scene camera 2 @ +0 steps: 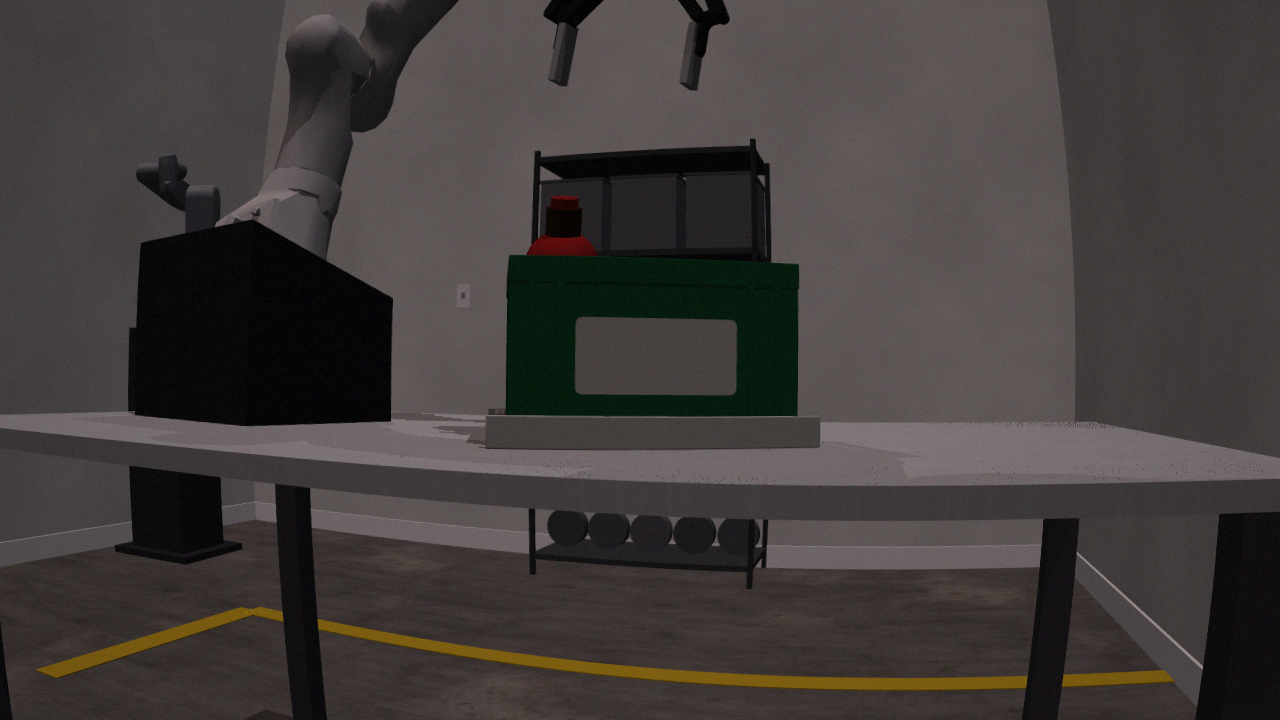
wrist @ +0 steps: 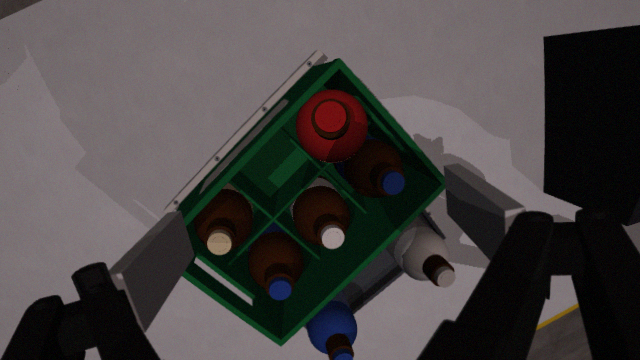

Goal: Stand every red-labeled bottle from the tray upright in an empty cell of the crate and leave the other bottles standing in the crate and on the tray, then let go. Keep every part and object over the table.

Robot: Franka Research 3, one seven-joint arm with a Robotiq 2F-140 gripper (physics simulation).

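Note:
My gripper (scene camera 2: 625, 85) (wrist: 314, 212) is open and empty, high above the green crate (scene camera 2: 537, 358) (wrist: 361, 261). A red bottle (scene camera 2: 562, 243) (wrist: 331, 122) stands upright in the crate's corner cell at the top of the wrist view. Its red shoulder rises above the rim; its base is hidden. Brown bottles with blue caps (wrist: 372, 165) (wrist: 275, 257), a white cap (wrist: 320, 212) and a cream cap (wrist: 227, 215) stand in other cells. One cell (wrist: 275, 167) is empty. A white bottle (wrist: 420, 250) and a blue bottle (wrist: 332, 325) stand at the dark tray (wrist: 377, 282), which is partly hidden.
A pale strip (scene camera 2: 653, 432) (wrist: 241, 131) runs along the crate's label side. The robot's black base block (scene camera 2: 268, 340) (wrist: 590, 120) stands on the table (scene camera 2: 984, 452) (wrist: 125, 90) beside the crate. A shelf rack (scene camera 2: 754, 201) stands behind the table.

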